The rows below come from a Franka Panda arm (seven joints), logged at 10 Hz.
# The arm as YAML. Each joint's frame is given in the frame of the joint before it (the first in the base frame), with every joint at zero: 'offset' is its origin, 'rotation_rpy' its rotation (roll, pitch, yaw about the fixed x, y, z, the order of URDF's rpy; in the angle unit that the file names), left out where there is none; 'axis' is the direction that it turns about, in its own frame. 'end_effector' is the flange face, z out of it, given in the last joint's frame.
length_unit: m
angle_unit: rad
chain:
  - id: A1
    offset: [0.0, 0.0, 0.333]
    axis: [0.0, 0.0, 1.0]
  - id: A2
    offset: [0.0, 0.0, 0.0]
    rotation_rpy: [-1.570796, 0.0, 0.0]
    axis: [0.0, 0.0, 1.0]
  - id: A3
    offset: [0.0, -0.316, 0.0]
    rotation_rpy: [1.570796, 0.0, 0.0]
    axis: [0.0, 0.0, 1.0]
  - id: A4
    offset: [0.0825, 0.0, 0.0]
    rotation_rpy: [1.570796, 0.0, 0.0]
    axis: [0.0, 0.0, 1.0]
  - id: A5
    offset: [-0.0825, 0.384, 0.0]
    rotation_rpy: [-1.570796, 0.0, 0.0]
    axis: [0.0, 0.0, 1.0]
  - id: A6
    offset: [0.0, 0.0, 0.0]
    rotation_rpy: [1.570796, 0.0, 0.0]
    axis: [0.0, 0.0, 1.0]
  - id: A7
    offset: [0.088, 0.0, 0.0]
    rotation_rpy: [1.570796, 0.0, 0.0]
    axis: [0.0, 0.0, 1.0]
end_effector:
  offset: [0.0, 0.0, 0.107]
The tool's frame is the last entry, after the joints.
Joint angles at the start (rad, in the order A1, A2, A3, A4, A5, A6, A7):
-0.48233, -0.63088, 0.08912, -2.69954, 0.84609, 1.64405, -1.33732
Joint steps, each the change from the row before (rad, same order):
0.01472, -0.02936, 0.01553, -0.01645, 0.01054, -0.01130, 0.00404
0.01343, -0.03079, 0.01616, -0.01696, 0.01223, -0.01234, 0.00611
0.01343, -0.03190, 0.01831, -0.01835, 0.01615, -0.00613, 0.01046
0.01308, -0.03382, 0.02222, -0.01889, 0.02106, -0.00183, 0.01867
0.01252, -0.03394, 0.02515, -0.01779, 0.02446, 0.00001, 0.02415
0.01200, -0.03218, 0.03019, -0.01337, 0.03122, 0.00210, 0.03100
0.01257, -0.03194, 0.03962, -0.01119, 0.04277, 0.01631, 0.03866
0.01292, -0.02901, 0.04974, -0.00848, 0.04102, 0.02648, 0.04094
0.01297, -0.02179, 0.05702, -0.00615, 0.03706, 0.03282, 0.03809
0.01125, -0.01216, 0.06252, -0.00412, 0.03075, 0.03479, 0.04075
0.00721, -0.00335, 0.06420, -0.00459, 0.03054, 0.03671, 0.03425
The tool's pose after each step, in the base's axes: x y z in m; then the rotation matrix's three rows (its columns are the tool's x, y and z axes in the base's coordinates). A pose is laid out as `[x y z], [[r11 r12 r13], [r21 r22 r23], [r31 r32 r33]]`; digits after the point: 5 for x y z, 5 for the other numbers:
[0.31115 -0.03731 0.41851], [[0.76289 0.64559 0.03478], [0.40240 -0.51624 0.75602], [0.50603 -0.56277 -0.65362]]
[0.30620 -0.02452 0.41968], [[0.75316 0.65759 0.01782], [0.41943 -0.50091 0.75708], [0.50678 -0.56273 -0.65308]]
[0.30135 -0.01191 0.42035], [[0.74617 0.66572 0.00652], [0.43179 -0.49138 0.75638], [0.50674 -0.56157 -0.65410]]
[0.29667 0.00110 0.42095], [[0.74384 0.66836 -0.00007], [0.43882 -0.48829 0.75433], [0.50413 -0.56113 -0.65649]]
[0.29222 0.01421 0.42159], [[0.74474 0.66734 -0.00401], [0.44239 -0.48917 0.75167], [0.49966 -0.56157 -0.65953]]
[0.28897 0.02813 0.42321], [[0.74867 0.66293 -0.00429], [0.44141 -0.49365 0.74931], [0.49462 -0.56288 -0.66220]]
[0.28754 0.04350 0.42526], [[0.75568 0.65490 0.00780], [0.43290 -0.50839 0.74440], [0.49147 -0.55915 -0.66769]]
[0.28694 0.06000 0.42610], [[0.76273 0.64637 0.02124], [0.42924 -0.53053 0.73095], [0.48373 -0.54840 -0.68210]]
[0.28685 0.07698 0.42452], [[0.76895 0.63853 0.03162], [0.43168 -0.55507 0.71102], [0.47156 -0.53309 -0.70246]]
[0.28696 0.09375 0.41974], [[0.77951 0.62542 0.03500], [0.43665 -0.58259 0.68551], [0.44912 -0.51908 -0.72722]]
[0.28733 0.10881 0.41182], [[0.79097 0.61075 0.03678], [0.43979 -0.60930 0.65980], [0.42538 -0.50571 -0.75054]]

